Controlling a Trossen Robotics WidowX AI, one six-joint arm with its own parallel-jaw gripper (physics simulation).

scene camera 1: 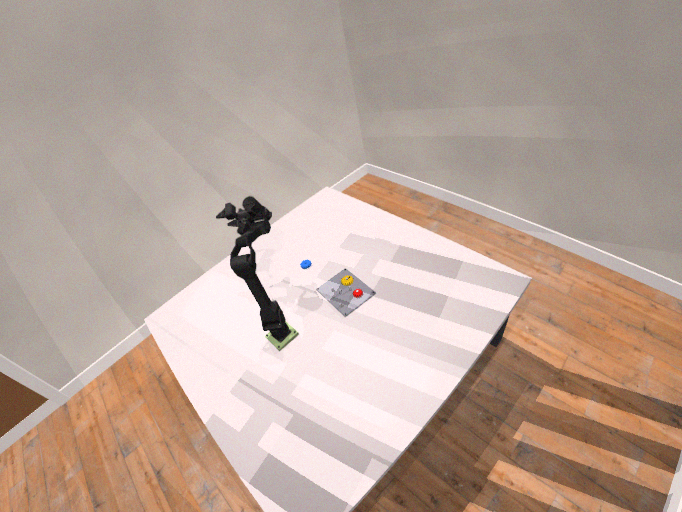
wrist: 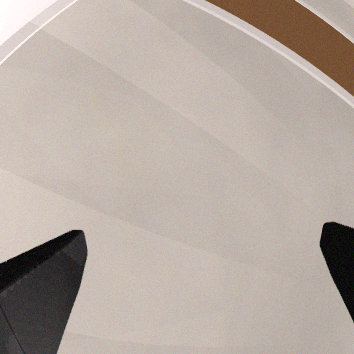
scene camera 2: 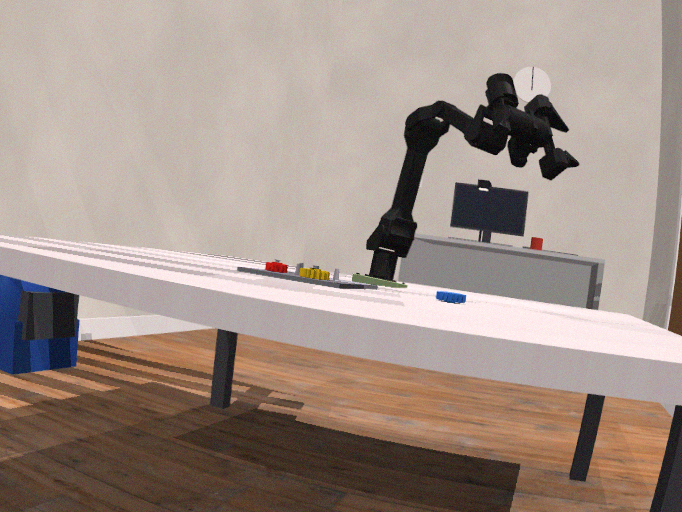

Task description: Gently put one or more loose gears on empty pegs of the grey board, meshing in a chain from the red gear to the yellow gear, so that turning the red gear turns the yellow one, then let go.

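Seen in the pictures: gripper, fingertip midpoint: (scene camera 1: pixel 221 221) (wrist: pixel 207 240) (scene camera 2: pixel 572 147); arm's base, origin of the base link: (scene camera 1: pixel 281 333) (scene camera 2: pixel 380 279).
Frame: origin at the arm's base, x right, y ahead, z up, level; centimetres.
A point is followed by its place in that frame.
Note:
The grey board (scene camera 1: pixel 344 306) {y 25.3, x 12.5, z -0.5 cm} (scene camera 2: pixel 252 270) {y 39.0, x 15.6, z -0.8 cm} lies on the table. The red gear (scene camera 1: pixel 357 293) {y 32.8, x 13.7, z 1.1 cm} (scene camera 2: pixel 276 267) {y 35.3, x 12.5, z 0.3 cm} and the yellow gear (scene camera 1: pixel 347 280) {y 36.0, x 5.5, z 1.2 cm} (scene camera 2: pixel 314 273) {y 38.9, x 4.0, z 0.4 cm} sit on it, apart from each other. Bare grey pegs (scene camera 1: pixel 339 292) (scene camera 2: pixel 336 273) stand up from the board; their exact number is hard to tell. A loose blue gear (scene camera 1: pixel 305 264) {y 33.1, x -19.0, z 0.6 cm} (scene camera 2: pixel 451 297) {y 36.4, x -20.1, z -0.3 cm} lies flat on the table, off the board. My gripper (scene camera 1: pixel 223 219) {y 13.8, x -40.5, z 33.6 cm} (scene camera 2: pixel 572 147) {y 13.8, x -40.5, z 33.6 cm} (wrist: pixel 207 240) {y 13.8, x -40.5, z 33.6 cm} is open and empty, high above the table and well away from the gears and board.
The arm stands on a green base plate (scene camera 1: pixel 280 344) {y -3.8, x 3.7, z 0.1 cm} (scene camera 2: pixel 360 279) {y 4.8, x 3.6, z -0.6 cm} on the white table (scene camera 1: pixel 352 352) {y 11.0, x 28.8, z -1.3 cm} (scene camera 2: pixel 165 292) {y 84.7, x 6.9, z -2.6 cm}, near the board. Behind it in the second scene view are a cabinet (scene camera 2: pixel 435 264), a monitor (scene camera 2: pixel 489 209) and a red cup (scene camera 2: pixel 536 243). The wrist view shows wall between the fingers.

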